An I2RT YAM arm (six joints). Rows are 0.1 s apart.
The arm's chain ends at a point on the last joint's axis. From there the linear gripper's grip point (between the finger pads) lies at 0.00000 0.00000 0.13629 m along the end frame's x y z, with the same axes.
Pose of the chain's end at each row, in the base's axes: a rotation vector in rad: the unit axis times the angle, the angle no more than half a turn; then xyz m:
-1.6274 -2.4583 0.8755 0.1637 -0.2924 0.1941
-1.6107 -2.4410 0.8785 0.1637 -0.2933 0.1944
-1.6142 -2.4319 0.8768 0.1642 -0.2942 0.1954
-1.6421 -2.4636 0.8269 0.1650 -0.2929 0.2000
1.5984 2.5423 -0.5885 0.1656 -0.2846 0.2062
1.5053 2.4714 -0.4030 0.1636 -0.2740 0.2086
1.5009 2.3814 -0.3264 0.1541 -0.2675 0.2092
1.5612 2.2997 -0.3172 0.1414 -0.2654 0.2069
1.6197 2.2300 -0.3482 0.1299 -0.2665 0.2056
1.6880 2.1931 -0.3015 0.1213 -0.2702 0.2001
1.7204 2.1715 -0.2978 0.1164 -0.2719 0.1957
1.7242 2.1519 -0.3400 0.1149 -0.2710 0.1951
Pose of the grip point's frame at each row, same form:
-1.6274 -2.4583 0.8755 0.1155 -0.3496 0.0802
-1.6107 -2.4410 0.8785 0.1128 -0.3495 0.0812
-1.6142 -2.4319 0.8768 0.1126 -0.3499 0.0822
-1.6421 -2.4636 0.8269 0.1185 -0.3467 0.0837
1.5984 2.5423 -0.5885 0.1475 -0.3339 0.0804
1.5053 2.4714 -0.4030 0.1696 -0.3207 0.0807
1.5009 2.3814 -0.3264 0.1726 -0.3151 0.0828
1.5612 2.2997 -0.3172 0.1624 -0.3157 0.0820
1.6197 2.2300 -0.3482 0.1495 -0.3213 0.0824
1.6880 2.1931 -0.3015 0.1416 -0.3217 0.0755
1.7204 2.1715 -0.2978 0.1359 -0.3232 0.0709
1.7242 2.1519 -0.3400 0.1324 -0.3260 0.0717

